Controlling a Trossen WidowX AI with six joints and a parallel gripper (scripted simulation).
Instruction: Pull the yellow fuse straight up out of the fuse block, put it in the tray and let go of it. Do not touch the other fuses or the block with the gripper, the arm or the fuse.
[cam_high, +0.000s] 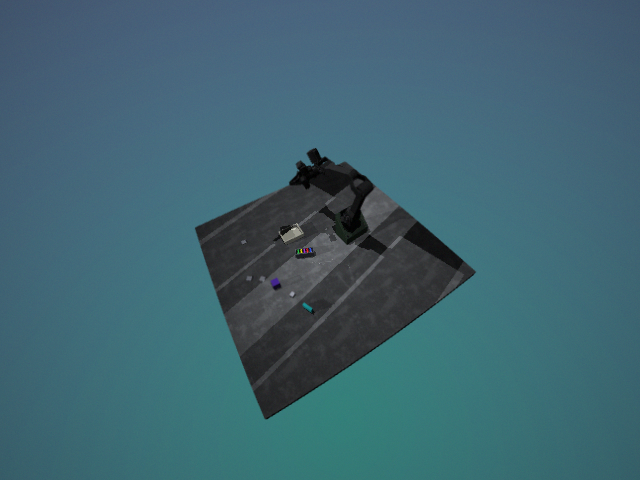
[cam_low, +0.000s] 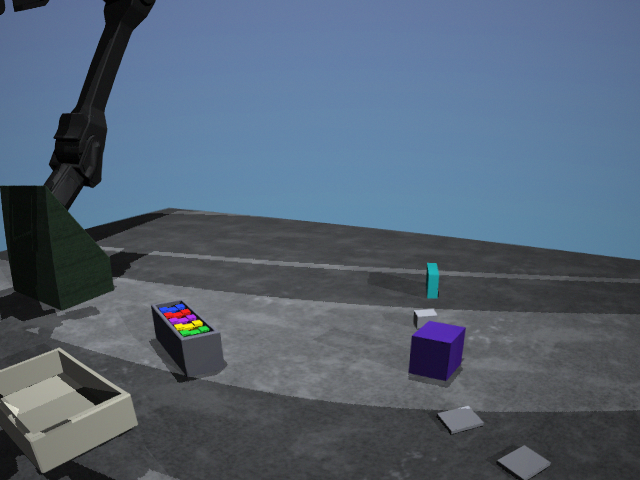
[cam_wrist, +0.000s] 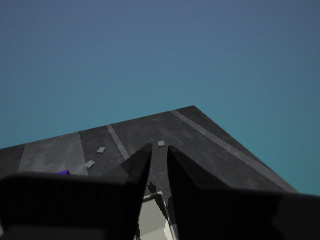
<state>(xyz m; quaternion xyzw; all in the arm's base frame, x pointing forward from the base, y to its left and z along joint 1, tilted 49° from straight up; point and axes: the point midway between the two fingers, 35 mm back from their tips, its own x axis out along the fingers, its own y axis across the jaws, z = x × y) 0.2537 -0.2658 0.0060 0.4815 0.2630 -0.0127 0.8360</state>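
Right now my gripper tip is 60 mm short of the yellow fuse, 200 mm to the right of it and 350 mm above it. Also, from my gripper tip: teal block (170 mm ahead, 530 mm to the left, 350 mm below); then purple cube (270 mm ahead, 320 mm to the left, 350 mm below); then tray (60 mm ahead, 30 mm to the left, 370 mm below).
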